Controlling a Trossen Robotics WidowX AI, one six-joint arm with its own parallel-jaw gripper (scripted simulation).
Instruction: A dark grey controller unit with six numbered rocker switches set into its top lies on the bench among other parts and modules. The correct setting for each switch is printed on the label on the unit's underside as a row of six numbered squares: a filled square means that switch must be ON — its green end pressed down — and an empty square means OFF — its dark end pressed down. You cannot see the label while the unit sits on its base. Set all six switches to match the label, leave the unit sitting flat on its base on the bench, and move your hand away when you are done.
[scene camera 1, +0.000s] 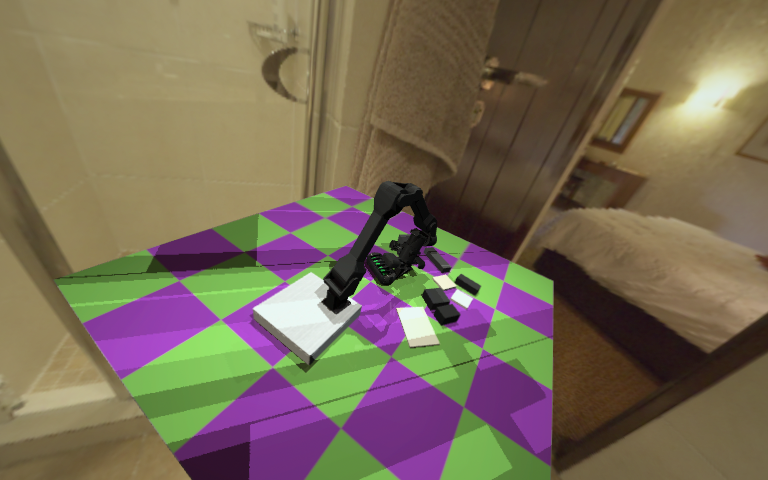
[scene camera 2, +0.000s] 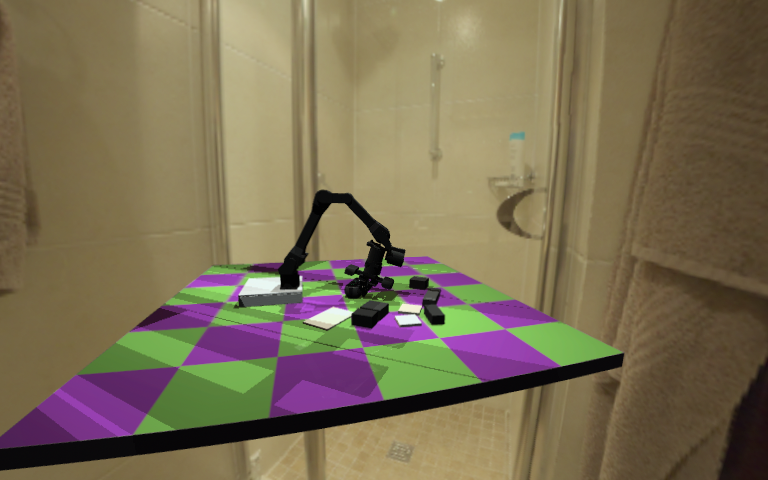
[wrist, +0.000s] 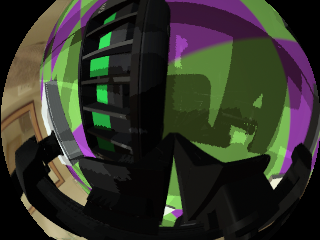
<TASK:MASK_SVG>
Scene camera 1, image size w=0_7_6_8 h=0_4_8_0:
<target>my gripper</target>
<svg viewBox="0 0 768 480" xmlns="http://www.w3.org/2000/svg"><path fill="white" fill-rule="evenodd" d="M382 256L383 261L390 268L395 268L396 279L413 270L412 264L418 264L418 269L425 267L425 262L417 256L421 254L420 250L412 248L407 242L403 244L395 240L390 242L389 247L391 250L397 251L399 257L396 257L393 253L384 253Z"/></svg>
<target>white card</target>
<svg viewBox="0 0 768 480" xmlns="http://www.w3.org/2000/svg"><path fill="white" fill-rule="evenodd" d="M396 308L410 347L440 345L423 307Z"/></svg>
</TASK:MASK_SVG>
